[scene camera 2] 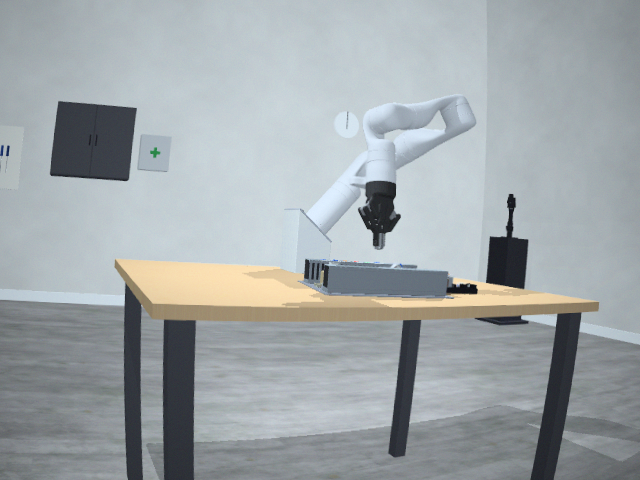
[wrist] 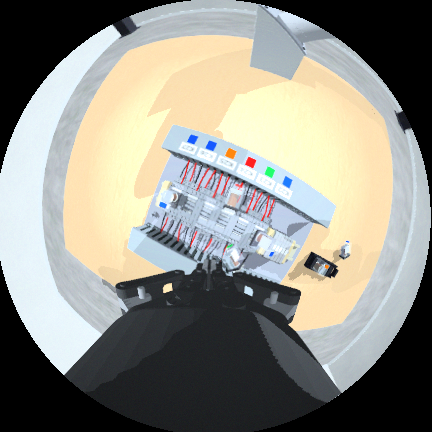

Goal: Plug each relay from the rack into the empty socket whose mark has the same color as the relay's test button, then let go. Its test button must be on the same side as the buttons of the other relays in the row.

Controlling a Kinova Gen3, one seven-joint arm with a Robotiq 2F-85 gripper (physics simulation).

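Where they show: gripper, fingertip midpoint: [scene camera 2: 378, 249] [wrist: 209, 266]; arm's base at its link origin: [scene camera 2: 311, 228].
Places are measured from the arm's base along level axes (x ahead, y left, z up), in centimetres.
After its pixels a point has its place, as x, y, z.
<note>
My gripper [scene camera 2: 379, 246] {51.4, -4.0, -3.7} [wrist: 209, 266] {51.4, -4.0, -3.7} is shut and empty, above the near side of the panel. In the wrist view, a row of sockets [wrist: 220, 221] {47.0, -4.1, -10.8} runs across the panel. A blue-button relay [wrist: 168, 198] {45.4, -12.0, -7.2} stands at its left end, another [wrist: 263, 241] {47.5, 2.7, -7.9} toward its right. A red-button relay [wrist: 235, 197] {42.8, -3.1, -8.7} is at the row's far side, its button facing the colored marks; its seating is unclear. A green-button relay [wrist: 233, 257] {51.5, -0.6, -8.9} lies tilted near the near duct. The black rack [wrist: 311, 258] {49.4, 16.8, -12.5} holds an orange-button relay [wrist: 320, 265] {49.7, 17.8, -9.9}. Another relay with a blue button [wrist: 345, 249] {45.2, 26.7, -11.9} is outside the rack.
The far duct [wrist: 320, 206] {39.7, 10.5, -7.7} bears blue, blue, orange, red, green and blue marks. The near duct [scene camera 2: 387, 281] {57.9, -4.7, -10.7} [wrist: 142, 246] {54.3, -15.2, -7.7} is a raised wall. Red and black wires run from both sides of the sockets. The arm's base [scene camera 2: 302, 240] {7.4, -5.9, -3.9} [wrist: 276, 47] {7.5, -2.3, -5.1} stands beyond the panel.
</note>
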